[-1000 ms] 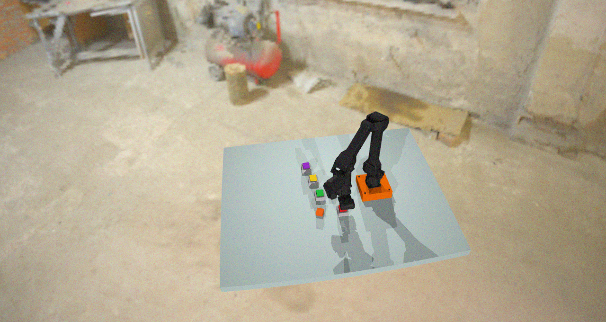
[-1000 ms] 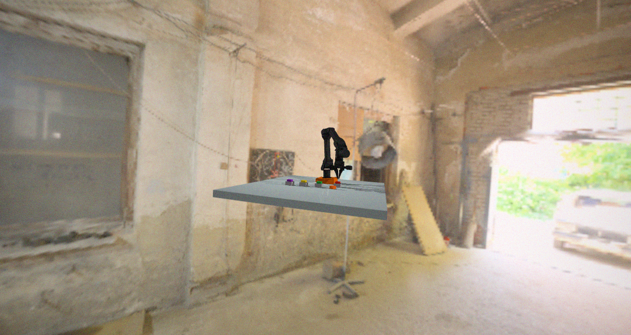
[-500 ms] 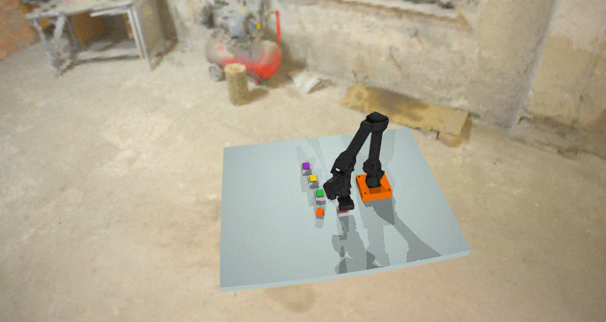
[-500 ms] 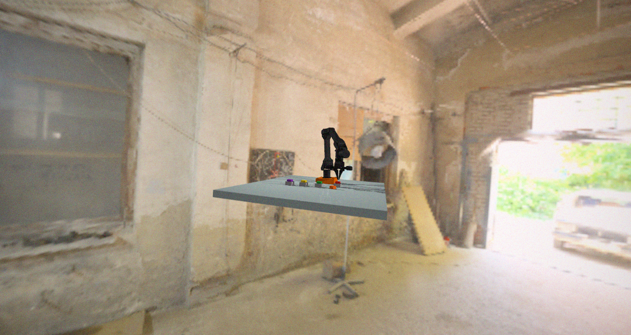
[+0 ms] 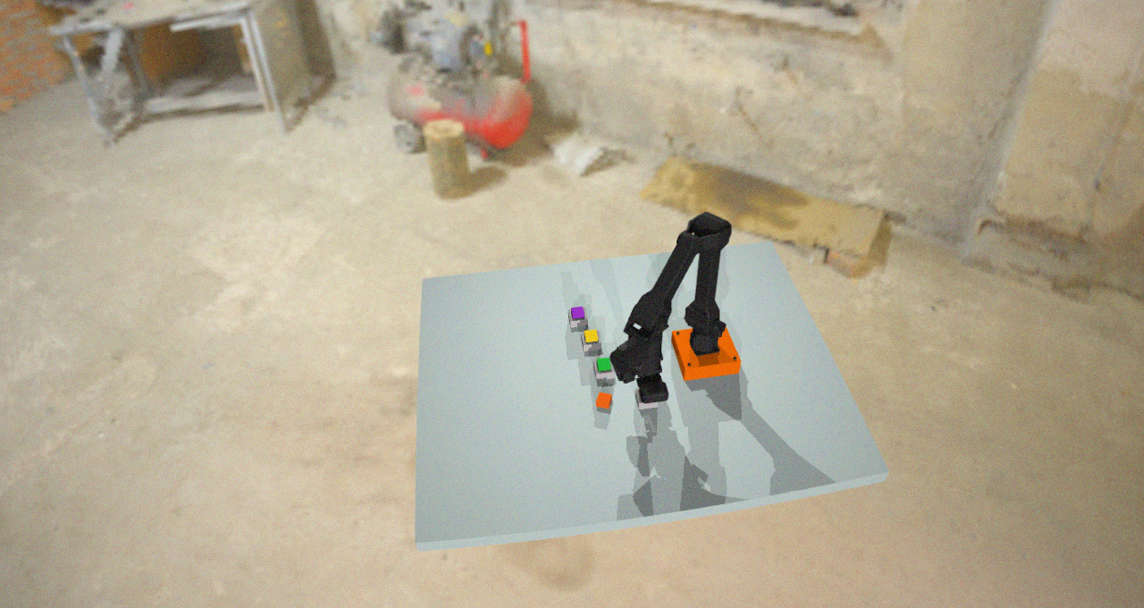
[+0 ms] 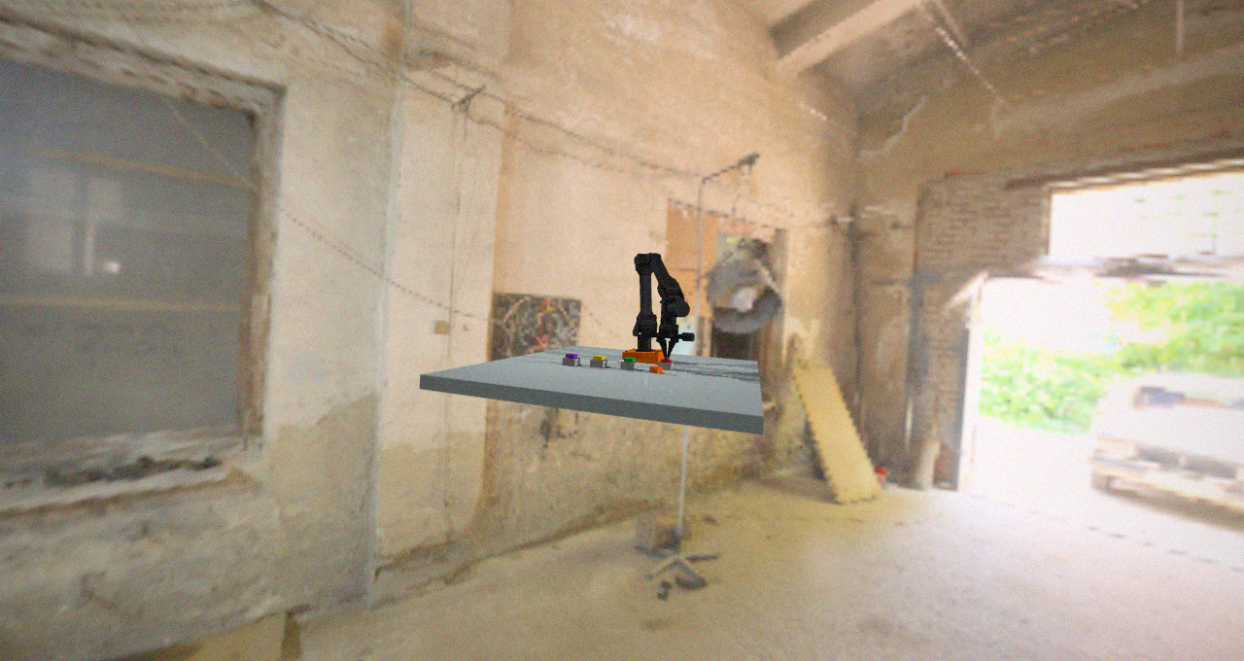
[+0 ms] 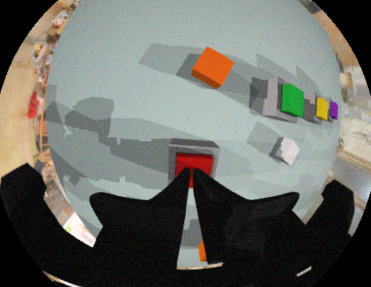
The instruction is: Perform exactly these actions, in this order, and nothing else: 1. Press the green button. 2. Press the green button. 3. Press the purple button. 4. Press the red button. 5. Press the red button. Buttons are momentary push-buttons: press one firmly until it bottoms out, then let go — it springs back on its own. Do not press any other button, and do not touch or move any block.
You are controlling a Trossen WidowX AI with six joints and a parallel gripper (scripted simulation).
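The red button lies 10 mm below my gripper tip. Round my gripper tip: green button: 120 mm to the right, 80 mm ahead; white block: 160 mm to the right, 20 mm below, 10 mm ahead; orange block: 100 mm ahead, 20 mm to the right, 20 mm below.
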